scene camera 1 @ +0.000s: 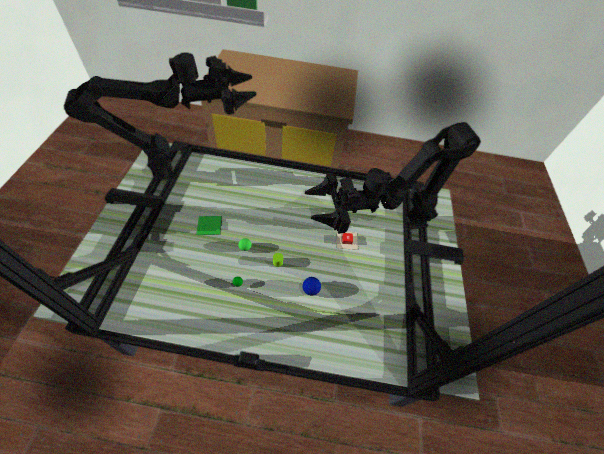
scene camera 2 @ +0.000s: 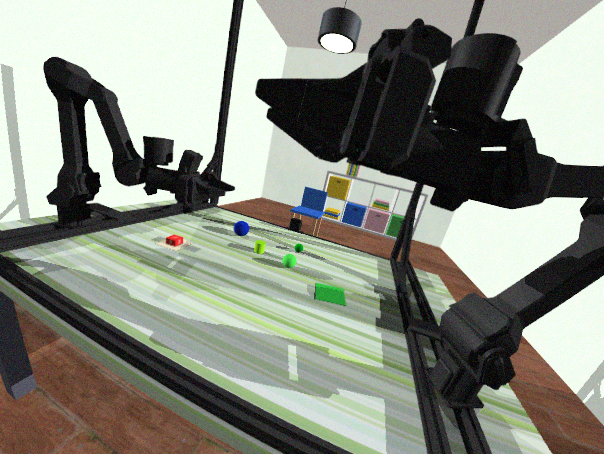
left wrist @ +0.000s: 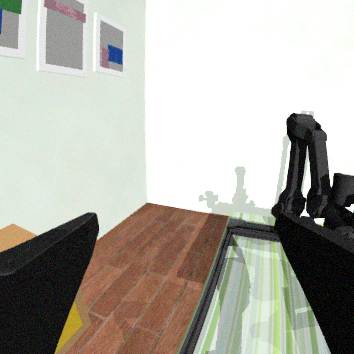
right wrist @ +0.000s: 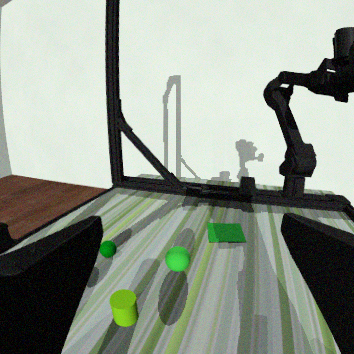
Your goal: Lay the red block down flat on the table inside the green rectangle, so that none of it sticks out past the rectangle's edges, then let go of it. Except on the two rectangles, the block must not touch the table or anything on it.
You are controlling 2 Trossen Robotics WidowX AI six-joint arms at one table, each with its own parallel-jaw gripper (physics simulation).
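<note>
The red block stands on a small pale pink rectangle, at the right in scene camera 1. The flat green rectangle lies at the left in scene camera 1, with nothing on it. My right gripper is open and empty, raised above the table, to the upper left of the block in scene camera 1. My left gripper is open and empty, held high near the back. The block does not show in either wrist view.
Between the rectangles are a light green ball and a yellow-green cylinder. A dark green ball and a larger blue ball lie lower in scene camera 1. Black frame bars edge the table.
</note>
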